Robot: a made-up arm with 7 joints. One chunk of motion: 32 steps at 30 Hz.
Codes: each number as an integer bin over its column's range. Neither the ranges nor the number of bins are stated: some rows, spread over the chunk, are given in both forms.
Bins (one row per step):
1: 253 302 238 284 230 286 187
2: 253 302 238 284 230 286 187
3: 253 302 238 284 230 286 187
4: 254 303 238 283 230 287 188
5: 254 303 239 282 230 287 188
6: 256 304 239 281 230 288 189
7: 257 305 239 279 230 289 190
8: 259 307 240 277 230 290 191
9: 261 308 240 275 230 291 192
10: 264 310 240 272 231 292 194
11: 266 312 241 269 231 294 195
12: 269 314 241 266 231 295 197
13: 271 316 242 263 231 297 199
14: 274 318 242 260 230 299 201
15: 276 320 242 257 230 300 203
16: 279 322 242 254 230 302 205
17: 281 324 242 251 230 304 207
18: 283 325 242 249 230 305 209
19: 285 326 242 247 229 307 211
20: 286 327 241 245 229 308 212
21: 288 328 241 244 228 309 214
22: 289 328 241 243 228 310 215
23: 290 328 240 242 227 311 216
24: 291 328 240 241 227 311 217
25: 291 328 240 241 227 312 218
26: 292 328 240 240 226 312 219
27: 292 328 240 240 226 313 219
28: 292 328 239 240 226 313 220
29: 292 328 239 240 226 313 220
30: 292 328 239 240 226 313 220
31: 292 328 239 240 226 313 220
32: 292 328 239 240 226 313 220
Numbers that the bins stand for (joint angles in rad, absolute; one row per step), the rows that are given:
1: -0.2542 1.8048 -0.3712 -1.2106 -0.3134 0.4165 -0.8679
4: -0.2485 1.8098 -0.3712 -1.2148 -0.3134 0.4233 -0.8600
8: -0.2201 1.8300 -0.3602 -1.2400 -0.3134 0.4436 -0.8362
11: -0.1804 1.8553 -0.3547 -1.2735 -0.3011 0.4707 -0.8045
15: -0.1237 1.8957 -0.3492 -1.3237 -0.3134 0.5113 -0.7411
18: -0.0839 1.9209 -0.3492 -1.3572 -0.3134 0.5452 -0.6935
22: -0.0499 1.9360 -0.3547 -1.3823 -0.3380 0.5790 -0.6460
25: -0.0385 1.9360 -0.3602 -1.3907 -0.3503 0.5926 -0.6222
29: -0.0329 1.9360 -0.3657 -1.3949 -0.3625 0.5993 -0.6064
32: -0.0329 1.9360 -0.3657 -1.3949 -0.3625 0.5993 -0.6064
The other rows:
2: -0.2542 1.8048 -0.3712 -1.2106 -0.3134 0.4165 -0.8679
3: -0.2542 1.8048 -0.3712 -1.2106 -0.3134 0.4165 -0.8679
5: -0.2485 1.8098 -0.3657 -1.2190 -0.3134 0.4233 -0.8600
6: -0.2372 1.8149 -0.3657 -1.2232 -0.3134 0.4301 -0.8521
7: -0.2315 1.8199 -0.3657 -1.2316 -0.3134 0.4368 -0.8441
9: -0.2088 1.8351 -0.3602 -1.2483 -0.3134 0.4504 -0.8283
10: -0.1918 1.8452 -0.3602 -1.2609 -0.3011 0.4571 -0.8124
12: -0.1634 1.8654 -0.3547 -1.2860 -0.3011 0.4775 -0.7886
13: -0.1520 1.8755 -0.3492 -1.2986 -0.3011 0.4910 -0.7728
14: -0.1350 1.8856 -0.3492 -1.3112 -0.3134 0.5045 -0.7569
16: -0.1066 1.9058 -0.3492 -1.3363 -0.3134 0.5249 -0.7252
17: -0.0953 1.9159 -0.3492 -1.3488 -0.3134 0.5384 -0.7094
19: -0.0726 1.9259 -0.3492 -1.3656 -0.3257 0.5587 -0.6777
20: -0.0669 1.9310 -0.3547 -1.3740 -0.3257 0.5655 -0.6698
21: -0.0556 1.9360 -0.3547 -1.3782 -0.3380 0.5723 -0.6539
23: -0.0442 1.9360 -0.3602 -1.3865 -0.3503 0.5858 -0.6381
24: -0.0385 1.9360 -0.3602 -1.3907 -0.3503 0.5858 -0.6301
26: -0.0329 1.9360 -0.3602 -1.3949 -0.3625 0.5926 -0.6143
27: -0.0329 1.9360 -0.3602 -1.3949 -0.3625 0.5993 -0.6143
28: -0.0329 1.9360 -0.3657 -1.3949 -0.3625 0.5993 -0.6064
30: -0.0329 1.9360 -0.3657 -1.3949 -0.3625 0.5993 -0.6064
31: -0.0329 1.9360 -0.3657 -1.3949 -0.3625 0.5993 -0.6064

